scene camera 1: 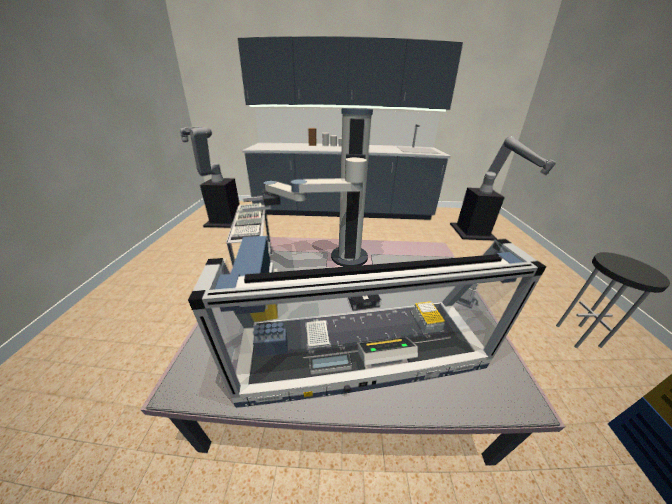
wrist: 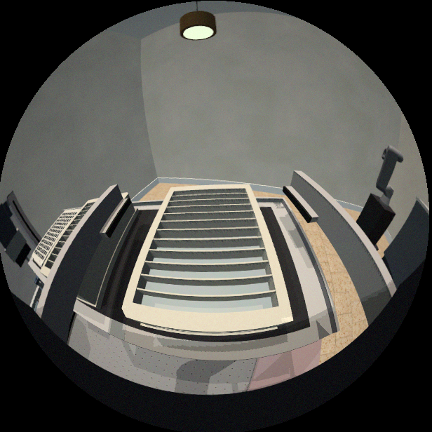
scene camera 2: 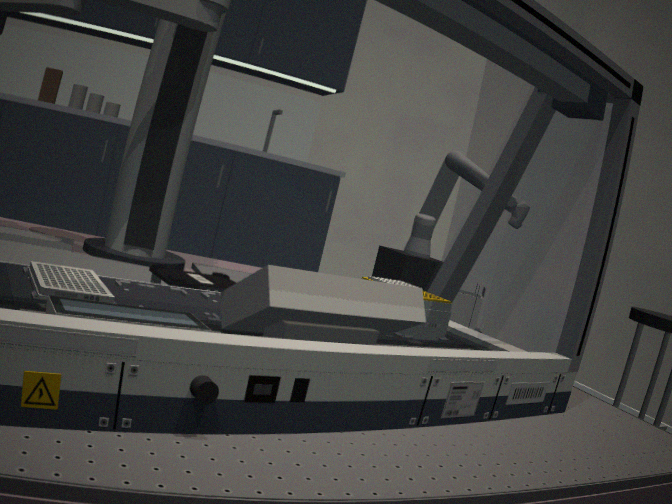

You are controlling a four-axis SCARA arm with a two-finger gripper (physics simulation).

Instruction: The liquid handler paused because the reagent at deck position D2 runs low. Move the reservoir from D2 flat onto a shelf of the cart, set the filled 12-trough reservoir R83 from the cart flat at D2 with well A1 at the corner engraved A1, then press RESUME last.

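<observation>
My gripper (scene camera 1: 254,200) (wrist: 204,182) is open over the far end of the cart (scene camera 1: 230,239). In the wrist view a cream reservoir (wrist: 207,311) with a row of narrow troughs and pale blue liquid lies flat on a dark shelf, between and below the spread fingers, apart from both. No label on it is readable. Another troughed reservoir (scene camera 1: 249,215) and a white gridded plate (scene camera 1: 246,230) (wrist: 59,232) are also on the cart. On the deck, a tray (scene camera 1: 331,362) (scene camera 2: 125,313) with a blue-grey surface sits near the front; whether it is at D2 cannot be told. The control panel (scene camera 1: 387,351) shows green buttons and a yellow bar; its lettering is unreadable.
The handler's frame (scene camera 1: 374,282) surrounds the deck. A white gridded plate (scene camera 1: 317,333) (scene camera 2: 70,279), a blue tube rack (scene camera 1: 270,337) and a yellow tip box (scene camera 1: 429,315) stand on the deck. A blue block (scene camera 1: 251,257) stands between cart and deck.
</observation>
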